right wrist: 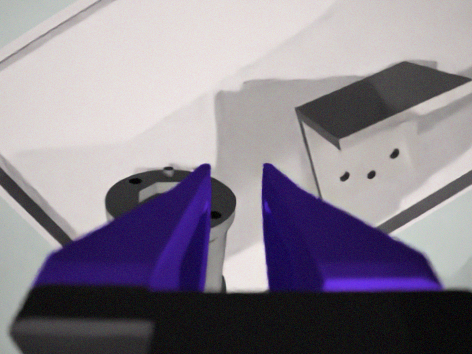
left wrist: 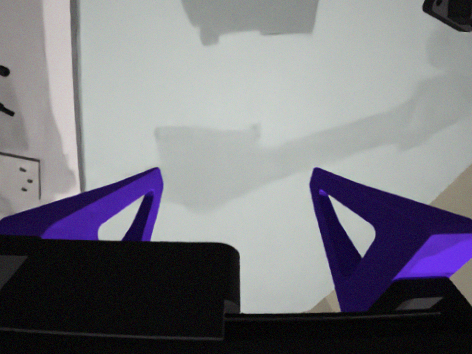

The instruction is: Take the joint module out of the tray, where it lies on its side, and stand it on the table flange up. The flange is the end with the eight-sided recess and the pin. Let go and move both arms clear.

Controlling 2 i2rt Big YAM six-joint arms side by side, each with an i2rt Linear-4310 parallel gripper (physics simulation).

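Frame: origin at the left arm's base, x ahead, y right, z down, level; centimetres.
Seen in the pictures: left gripper, fingertip midpoint: (left wrist: pixel 236 176); right gripper, fingertip midpoint: (right wrist: pixel 236 178).
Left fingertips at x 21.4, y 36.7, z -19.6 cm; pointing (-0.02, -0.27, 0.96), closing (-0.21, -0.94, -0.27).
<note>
A point is followed by its place in that frame.
The joint module (right wrist: pixel 120 194) @(x 47.5, y 68.3, z -3.2 cm) is inside the tray (right wrist: pixel 90 100) @(x 46.1, y 72.2, z -0.4 cm) (left wrist: pixel 60 100) @(x 24.6, y 53.0, z -0.4 cm) in the right wrist view. Its dark round flange, with the angular recess and small pin, faces the camera; the grey body runs down behind the fingers. How it rests is partly hidden. My right gripper (right wrist: pixel 236 178) @(x 42.2, y 67.7, z -7.5 cm) is nearly shut, with a narrow gap and nothing between its fingertips. Its left finger covers part of the flange in the view. My left gripper (left wrist: pixel 236 176) @(x 21.4, y 36.7, z -19.6 cm) is wide open and empty above the table (left wrist: pixel 200 85) @(x 20.7, y 36.5, z 0.0 cm), right of the tray. The module does not show in the left wrist view.
A light block (right wrist: pixel 370 102) @(x 35.1, y 64.7, z -4.0 cm) (left wrist: pixel 17 175) @(x 35.0, y 59.9, z -1.6 cm) with a dark top and small holes stands in the tray, right of the module in the right wrist view. Two small black parts (left wrist: pixel 4 71) @(x 21.8, y 57.6, z -0.8 cm) (left wrist: pixel 6 110) @(x 26.1, y 58.6, z -1.0 cm) lie in the tray. A black object (left wrist: pixel 452 14) @(x 3.7, y 1.9, z -2.3 cm) shows at the upper right.
</note>
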